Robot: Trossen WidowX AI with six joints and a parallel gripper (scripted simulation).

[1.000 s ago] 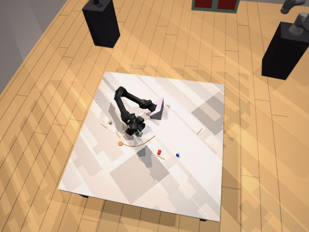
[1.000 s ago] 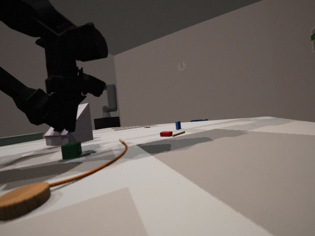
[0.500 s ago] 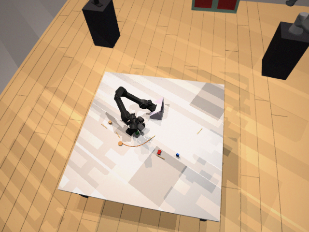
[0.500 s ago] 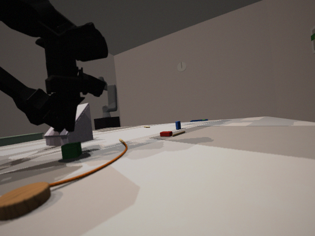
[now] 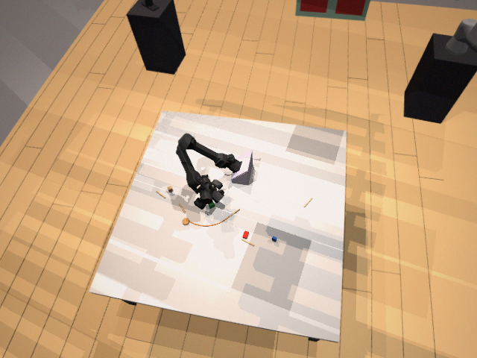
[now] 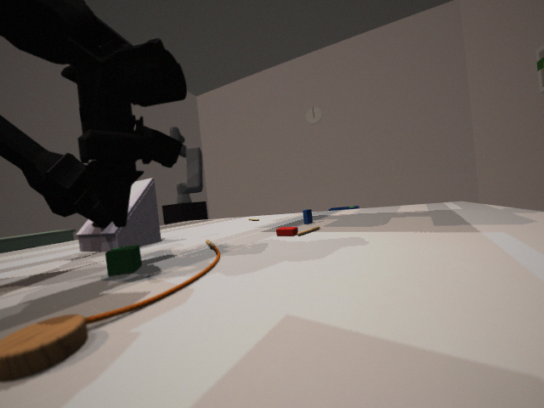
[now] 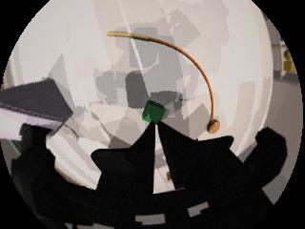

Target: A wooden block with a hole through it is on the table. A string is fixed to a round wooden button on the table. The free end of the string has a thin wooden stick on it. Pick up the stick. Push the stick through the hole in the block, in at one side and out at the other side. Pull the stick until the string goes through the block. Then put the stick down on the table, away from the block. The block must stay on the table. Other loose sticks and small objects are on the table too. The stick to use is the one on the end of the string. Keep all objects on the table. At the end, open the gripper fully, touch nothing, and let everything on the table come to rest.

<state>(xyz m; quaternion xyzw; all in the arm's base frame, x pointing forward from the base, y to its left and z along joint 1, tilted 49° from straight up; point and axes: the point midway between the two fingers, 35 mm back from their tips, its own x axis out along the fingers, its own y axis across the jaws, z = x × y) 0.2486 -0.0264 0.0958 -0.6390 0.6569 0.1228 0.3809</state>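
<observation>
Now: gripper tip 4 cm above the green block. From my gripper tip the other things lie so: small wooden cylinder 28 cm to the right, 4 cm below, 3 cm behind; round wooden button 14 cm ahead, 11 cm to the right, 5 cm below; red block 25 cm to the left, 12 cm ahead, 5 cm below.
</observation>
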